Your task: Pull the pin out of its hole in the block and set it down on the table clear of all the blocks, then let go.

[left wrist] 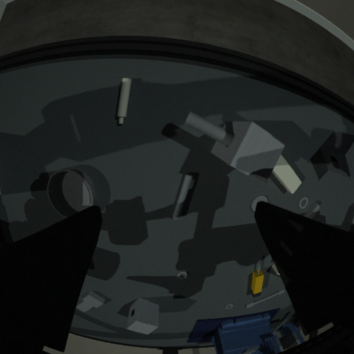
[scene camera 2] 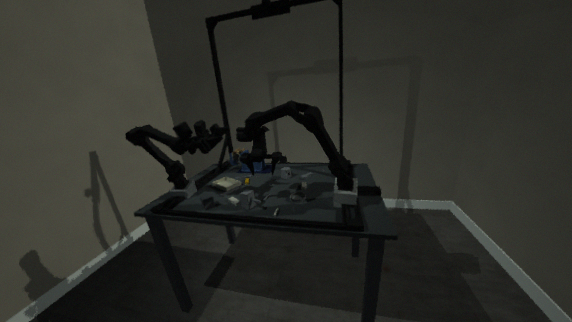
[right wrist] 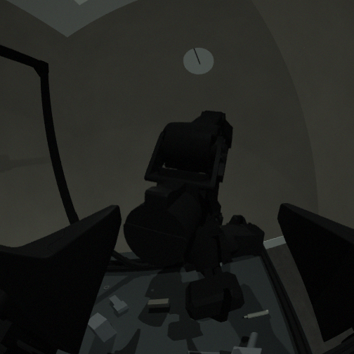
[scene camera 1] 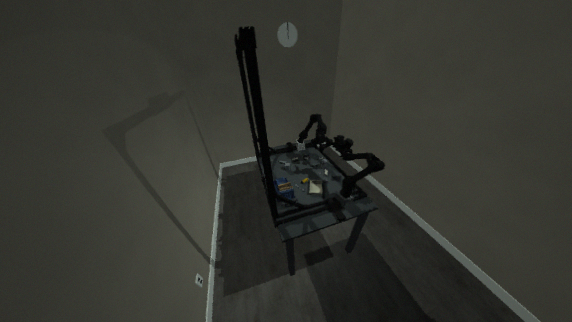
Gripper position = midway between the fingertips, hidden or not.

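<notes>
Left gripper of mine visible in the left wrist view and the right wrist view: my left gripper (left wrist: 179,212), (right wrist: 218,300). My right gripper (scene camera 2: 226,132), (right wrist: 202,213) is likewise visible.
</notes>
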